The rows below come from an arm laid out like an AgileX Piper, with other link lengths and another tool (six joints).
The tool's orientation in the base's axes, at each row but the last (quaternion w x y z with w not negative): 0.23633 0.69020 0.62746 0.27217; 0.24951 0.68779 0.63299 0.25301; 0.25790 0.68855 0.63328 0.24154; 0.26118 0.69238 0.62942 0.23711
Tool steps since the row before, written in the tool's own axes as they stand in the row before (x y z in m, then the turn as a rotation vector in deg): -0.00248 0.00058 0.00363 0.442 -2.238 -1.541; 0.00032 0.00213 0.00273 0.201 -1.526 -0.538; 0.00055 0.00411 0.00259 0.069 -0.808 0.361; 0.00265 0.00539 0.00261 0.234 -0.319 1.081
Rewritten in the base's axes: 0.00271 -0.00247 -0.00250 -2.658 0.642 -0.319; 0.00342 0.00010 -0.00062 -1.479 0.326 -0.604; 0.00482 0.00015 0.00078 -0.360 0.103 -0.805; 0.00600 0.00209 0.00160 0.494 0.187 -1.023
